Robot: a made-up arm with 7 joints. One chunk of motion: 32 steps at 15 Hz.
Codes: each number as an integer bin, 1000 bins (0 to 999) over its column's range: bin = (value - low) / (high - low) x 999, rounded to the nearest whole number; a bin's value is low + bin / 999 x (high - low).
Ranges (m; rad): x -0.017..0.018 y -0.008..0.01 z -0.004..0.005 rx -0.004..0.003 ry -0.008..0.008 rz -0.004..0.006
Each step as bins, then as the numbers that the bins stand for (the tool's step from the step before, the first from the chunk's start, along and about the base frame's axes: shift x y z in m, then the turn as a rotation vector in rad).
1 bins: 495 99 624 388 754 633
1 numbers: 0.00034 -0.00622 0.00162 -0.00128 0.00408 0.00234
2 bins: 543 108 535 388 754 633
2 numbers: 0.00202 -0.00605 0.00082 -0.00128 0.00408 0.00234
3 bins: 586 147 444 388 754 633
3 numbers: 0.00353 -0.00535 0.00000 -0.00128 0.00408 0.00234
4 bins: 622 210 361 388 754 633
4 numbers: 0.00479 -0.00422 -0.00075 -0.00128 0.00408 0.00234
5 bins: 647 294 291 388 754 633
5 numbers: 0.00567 -0.00270 -0.00138 -0.00128 0.00408 0.00234
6 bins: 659 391 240 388 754 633
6 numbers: 0.00609 -0.00095 -0.00184 -0.00128 0.00408 0.00234
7 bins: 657 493 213 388 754 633
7 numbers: 0.00602 0.00088 -0.00208 -0.00128 0.00408 0.00234
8 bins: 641 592 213 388 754 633
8 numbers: 0.00546 0.00267 -0.00208 -0.00128 0.00408 0.00234
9 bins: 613 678 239 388 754 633
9 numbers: 0.00448 0.00422 -0.00185 -0.00128 0.00408 0.00234
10 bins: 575 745 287 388 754 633
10 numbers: 0.00315 0.00542 -0.00141 -0.00128 0.00408 0.00234
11 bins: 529 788 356 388 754 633
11 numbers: 0.00153 0.00620 -0.00079 -0.00128 0.00408 0.00234
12 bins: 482 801 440 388 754 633
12 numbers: -0.00011 0.00643 -0.00004 -0.00128 0.00408 0.00234
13 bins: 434 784 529 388 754 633
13 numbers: -0.00179 0.00613 0.00077 -0.00128 0.00408 0.00234
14 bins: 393 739 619 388 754 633
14 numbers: -0.00323 0.00532 0.00158 -0.00128 0.00408 0.00234
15 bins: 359 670 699 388 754 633
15 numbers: -0.00442 0.00407 0.00230 -0.00128 0.00408 0.00234
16 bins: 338 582 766 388 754 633
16 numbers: -0.00516 0.00249 0.00290 -0.00128 0.00408 0.00234
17 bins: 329 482 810 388 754 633
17 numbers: -0.00547 0.00068 0.00330 -0.00128 0.00408 0.00234
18 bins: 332 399 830 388 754 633
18 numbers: -0.00537 -0.00081 0.00348 -0.00128 0.00408 0.00234
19 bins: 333 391 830 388 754 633
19 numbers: -0.00533 -0.00095 0.00348 -0.00128 0.00408 0.00234
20 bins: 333 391 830 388 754 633
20 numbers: -0.00533 -0.00095 0.00348 -0.00128 0.00408 0.00234
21 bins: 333 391 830 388 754 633
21 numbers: -0.00533 -0.00095 0.00348 -0.00128 0.00408 0.00234
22 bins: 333 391 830 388 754 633
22 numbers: -0.00533 -0.00095 0.00348 -0.00128 0.00408 0.00234
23 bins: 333 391 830 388 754 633
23 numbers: -0.00533 -0.00095 0.00348 -0.00128 0.00408 0.00234
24 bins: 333 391 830 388 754 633
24 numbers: -0.00533 -0.00095 0.00348 -0.00128 0.00408 0.00234
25 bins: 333 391 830 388 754 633
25 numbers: -0.00533 -0.00095 0.00348 -0.00128 0.00408 0.00234
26 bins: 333 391 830 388 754 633
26 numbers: -0.00533 -0.00095 0.00348 -0.00128 0.00408 0.00234
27 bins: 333 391 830 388 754 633
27 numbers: -0.00533 -0.00095 0.00348 -0.00128 0.00408 0.00234
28 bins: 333 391 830 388 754 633
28 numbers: -0.00533 -0.00095 0.00348 -0.00128 0.00408 0.00234
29 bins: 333 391 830 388 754 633
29 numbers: -0.00533 -0.00095 0.00348 -0.00128 0.00408 0.00234
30 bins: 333 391 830 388 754 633
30 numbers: -0.00533 -0.00095 0.00348 -0.00128 0.00408 0.00234
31 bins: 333 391 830 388 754 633
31 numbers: -0.00533 -0.00095 0.00348 -0.00128 0.00408 0.00234
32 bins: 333 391 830 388 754 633
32 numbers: -0.00533 -0.00095 0.00348 -0.00128 0.00408 0.00234
